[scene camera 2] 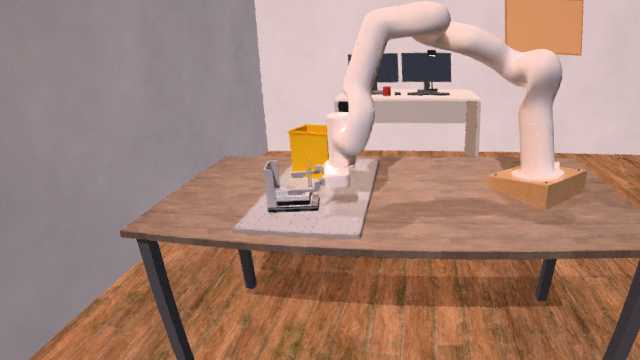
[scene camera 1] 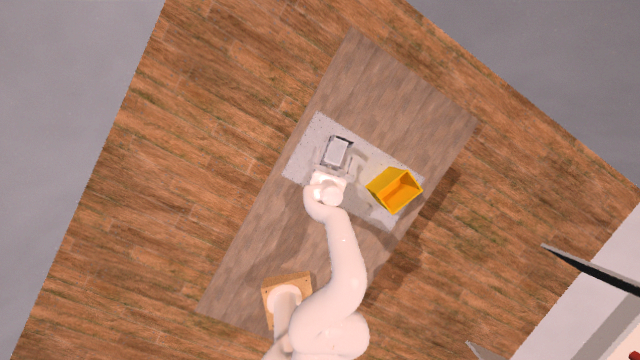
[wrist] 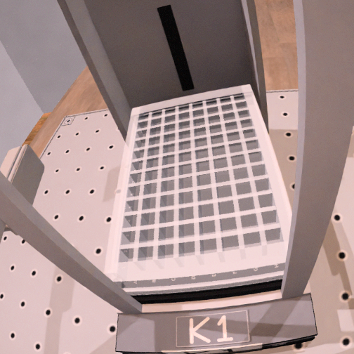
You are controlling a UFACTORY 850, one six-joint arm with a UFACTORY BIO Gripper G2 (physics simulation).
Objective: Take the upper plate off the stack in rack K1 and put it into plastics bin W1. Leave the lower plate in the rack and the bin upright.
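Observation:
Rack K1 (scene camera 1: 342, 137) (scene camera 2: 270, 186) (wrist: 215, 40) has a tall back wall and two slanting front posts. The upper plate (scene camera 1: 337, 151) (wrist: 200, 187), pale with a grid of square wells, lies level in it. The lower plate is mostly hidden beneath. My gripper (scene camera 1: 334, 160) (scene camera 2: 293, 183) is open and empty, its fingers apart on either side of the rack, near plate height in scene camera 2. In the wrist view the left finger shows beside the rack, clear of the plate; the right is largely hidden behind a post. Yellow bin W1 (scene camera 1: 381, 187) (scene camera 2: 306, 147) stands upright.
The rack and bin stand on a perforated grey board (scene camera 1: 304, 147) (scene camera 2: 340, 220) on the wooden table (scene camera 1: 390, 90) (scene camera 2: 425, 220). The rack's right front post (wrist: 320, 150) and left front post (wrist: 65, 255) rise close to the fingers. A desk with monitors stands behind.

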